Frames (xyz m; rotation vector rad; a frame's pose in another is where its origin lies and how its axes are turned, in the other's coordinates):
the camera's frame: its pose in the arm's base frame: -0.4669 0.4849 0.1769 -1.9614 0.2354 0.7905
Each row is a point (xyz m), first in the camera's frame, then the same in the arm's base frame.
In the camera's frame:
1: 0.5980 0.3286 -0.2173
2: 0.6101 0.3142 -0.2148
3: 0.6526 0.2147 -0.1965
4: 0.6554 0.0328 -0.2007
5: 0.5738 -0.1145 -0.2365
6: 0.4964 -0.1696 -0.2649
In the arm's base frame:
1: -0.0678 0.2290 -0.3598
2: -0.0527 0.2404 -0.3577
3: 0.0190 0.3134 -0.3181
4: 0.1087 0.4030 -0.1876
5: 0.1307 0.4349 -0.0199
6: 0.1092 0.4266 0.0766

